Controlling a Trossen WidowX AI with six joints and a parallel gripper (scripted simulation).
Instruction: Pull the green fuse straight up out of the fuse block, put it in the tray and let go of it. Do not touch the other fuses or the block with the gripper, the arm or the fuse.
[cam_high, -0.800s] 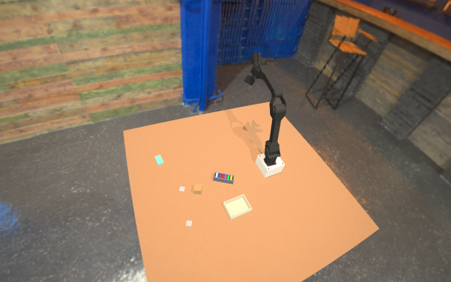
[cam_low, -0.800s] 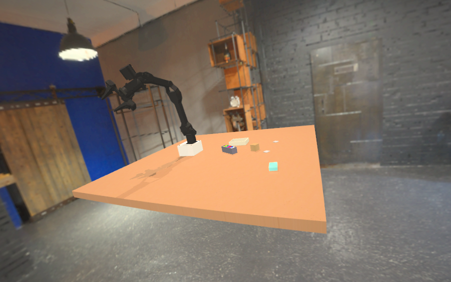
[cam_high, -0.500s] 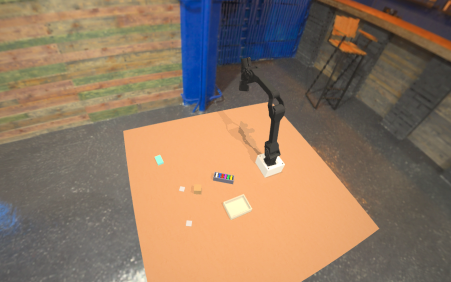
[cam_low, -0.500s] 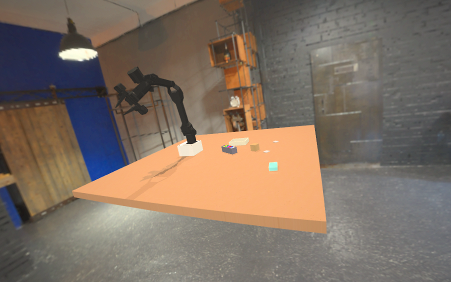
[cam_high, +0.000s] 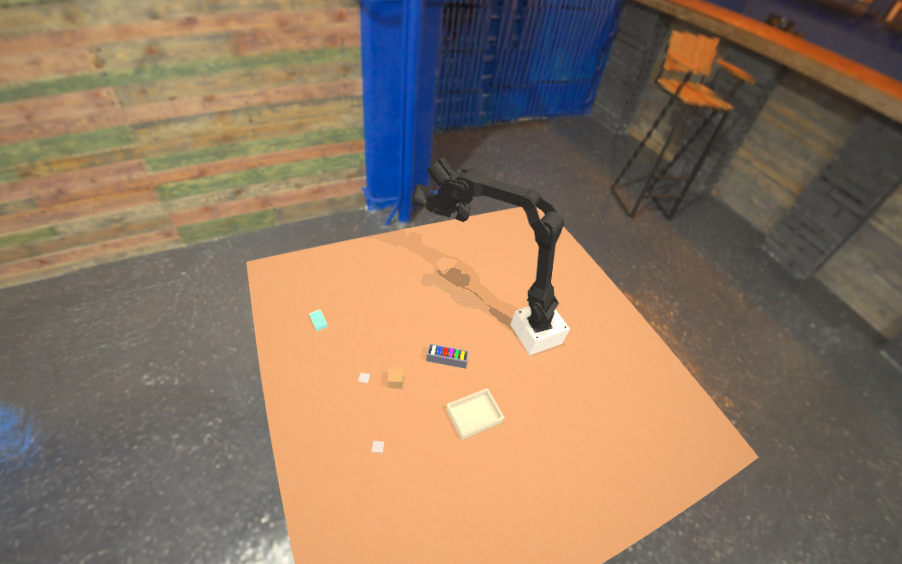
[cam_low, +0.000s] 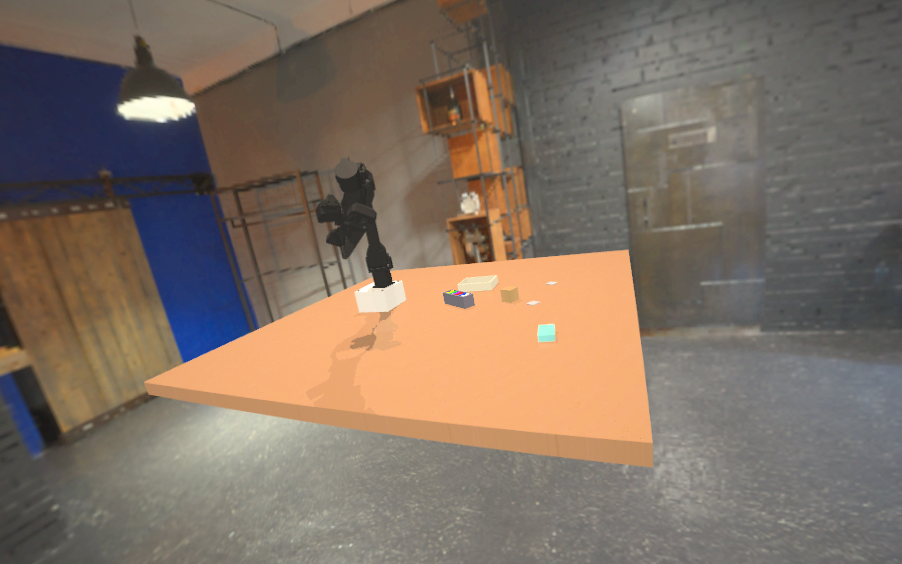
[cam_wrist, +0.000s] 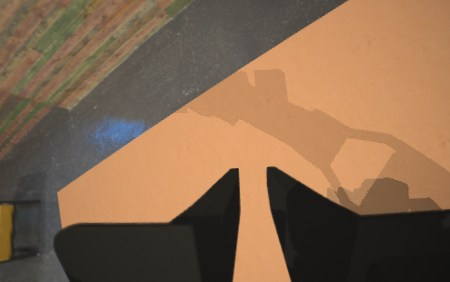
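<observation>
The green fuse is 420 mm to the left of my gripper tip, 230 mm below it and 30 mm ahead of it. Also, from my gripper tip: cream tray (600 mm to the left, 260 mm below, 30 mm ahead); tan cube (440 mm to the left, 240 mm below, 220 mm ahead); teal block (420 mm ahead, 250 mm below, 170 mm to the left).
</observation>
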